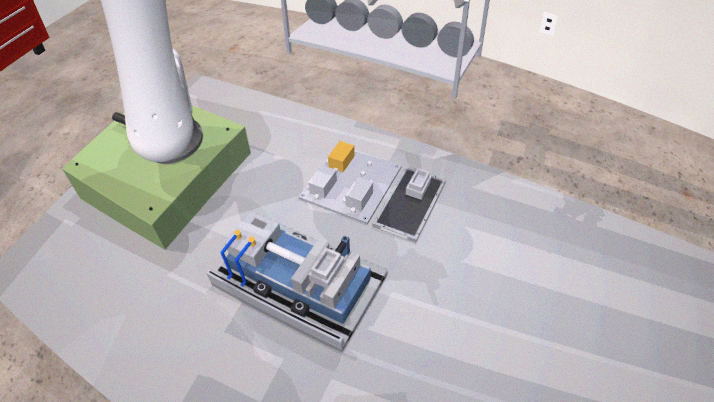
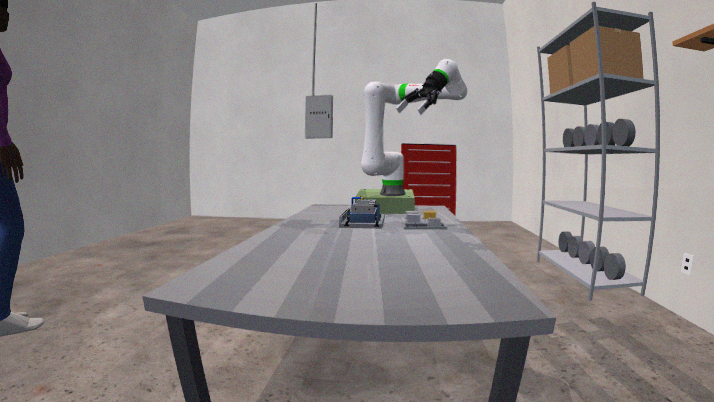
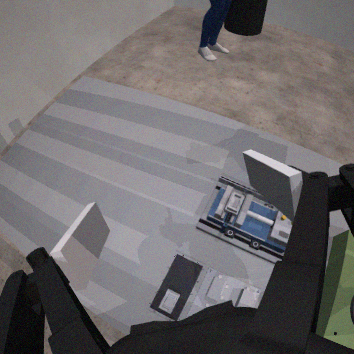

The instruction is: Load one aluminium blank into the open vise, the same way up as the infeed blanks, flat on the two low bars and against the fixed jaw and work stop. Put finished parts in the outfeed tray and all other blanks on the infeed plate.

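Pixels of known places: gripper, fingertip midpoint: [image 1: 419, 2] [image 2: 408, 111] [image 3: 172, 193]; arm's base, origin of the base link: [image 2: 392, 194].
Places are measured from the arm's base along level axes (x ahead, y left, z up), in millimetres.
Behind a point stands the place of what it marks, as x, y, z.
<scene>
My gripper [image 2: 412, 108] @[563, 39, 418] [image 3: 172, 193] @[563, 39, 418] is open and empty, high above the table. The blue-bodied vise [image 1: 357, 295] @[550, -166, -57] [image 2: 364, 218] @[551, -156, -59] [image 3: 257, 226] @[397, -135, -39] holds a light grey part [image 1: 326, 265] @[489, -162, 3] [image 3: 234, 201] @[490, -167, 3] with a rectangular pocket facing up, between its jaws; its seating on the bars is hidden. A similar pocketed part [image 1: 419, 184] @[561, 153, -72] [image 3: 170, 301] @[553, 159, -71] sits at the far end of the dark outfeed tray [image 1: 400, 215] @[548, 69, -92] [image 3: 183, 275] @[550, 76, -92]. On the infeed plate [image 1: 384, 177] @[476, 159, -90] stand two plain grey blanks, one blank [image 1: 322, 183] @[370, 57, -54] [image 3: 248, 296] @[357, 64, -55] left and one blank [image 1: 359, 194] @[456, 59, -55] [image 3: 219, 287] @[443, 69, -54] right.
An orange block [image 1: 341, 156] @[372, 150, -55] [image 2: 429, 214] @[383, 163, -65] stands at the infeed plate's back corner. Two blue hoses [image 1: 240, 265] @[324, -206, -40] rise beside the vise. The green robot base [image 1: 115, 175] @[-65, -150, 3] is left of the plate. A person [image 2: 10, 210] [image 3: 212, 30] stands beyond the table's side.
</scene>
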